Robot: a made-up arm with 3 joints.
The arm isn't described. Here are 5 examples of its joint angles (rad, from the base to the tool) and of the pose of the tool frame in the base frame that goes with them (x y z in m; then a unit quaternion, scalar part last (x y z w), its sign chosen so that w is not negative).
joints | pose
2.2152 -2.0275 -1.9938 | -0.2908 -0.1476 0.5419 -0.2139 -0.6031 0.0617 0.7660
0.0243 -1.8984 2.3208 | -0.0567 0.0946 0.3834 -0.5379 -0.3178 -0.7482 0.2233
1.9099 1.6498 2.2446 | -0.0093 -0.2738 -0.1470 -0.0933 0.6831 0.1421 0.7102
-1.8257 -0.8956 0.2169 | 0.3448 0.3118 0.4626 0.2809 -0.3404 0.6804 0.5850
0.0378 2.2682 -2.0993 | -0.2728 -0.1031 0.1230 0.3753 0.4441 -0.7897 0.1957
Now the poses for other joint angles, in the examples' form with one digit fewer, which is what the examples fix.
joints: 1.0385 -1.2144 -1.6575
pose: 0.058 -0.573 0.316 0.334 -0.635 0.090 0.691
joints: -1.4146 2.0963 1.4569
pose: 0.134 0.217 -0.233 0.673 -0.276 -0.681 0.092
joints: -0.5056 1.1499 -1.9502
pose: 0.062 -0.144 -0.237 0.596 0.469 -0.318 0.568
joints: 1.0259 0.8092 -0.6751
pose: -0.240 -0.456 -0.132 0.448 0.174 -0.539 0.692
